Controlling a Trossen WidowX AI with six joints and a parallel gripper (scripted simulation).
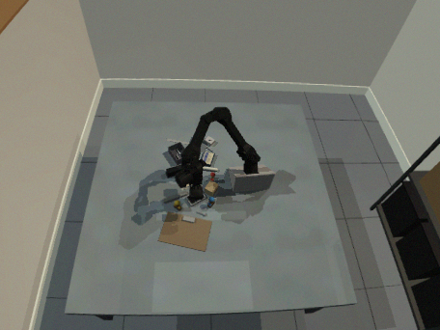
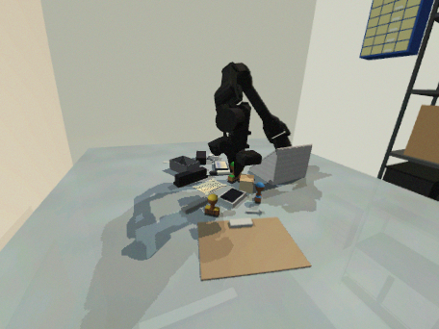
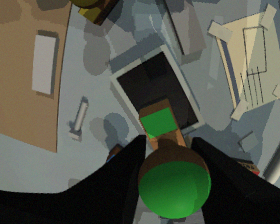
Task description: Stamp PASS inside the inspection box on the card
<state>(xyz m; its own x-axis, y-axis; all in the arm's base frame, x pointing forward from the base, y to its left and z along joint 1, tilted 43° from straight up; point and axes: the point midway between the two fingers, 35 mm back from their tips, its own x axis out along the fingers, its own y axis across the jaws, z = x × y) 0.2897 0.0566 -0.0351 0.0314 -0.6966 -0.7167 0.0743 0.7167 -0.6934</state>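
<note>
Now: gripper tip 3 cm short of the cream card, 10 cm to the left of it and 9 cm above it. The rest, counted from my gripper tip: blue-knobbed stamp (8 cm behind, 4 cm to the left, 7 cm below); ink pad (8 cm below); green stamp (right at my gripper tip).
</note>
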